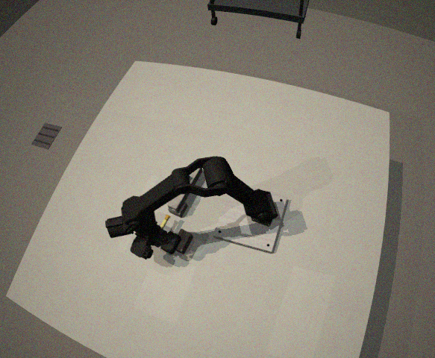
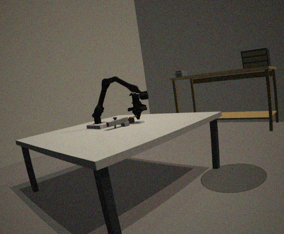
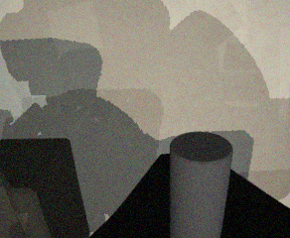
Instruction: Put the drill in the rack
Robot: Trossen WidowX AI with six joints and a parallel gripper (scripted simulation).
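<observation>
My gripper tip is 8 cm past the rack, 3 cm to the left of it and 1 cm above it. From my gripper tip the other things lie so: blue key (1 cm behind, 23 cm to the right, 3 cm above); then grey fixture block (1 cm behind, 20 cm to the right, 1 cm above).
</observation>
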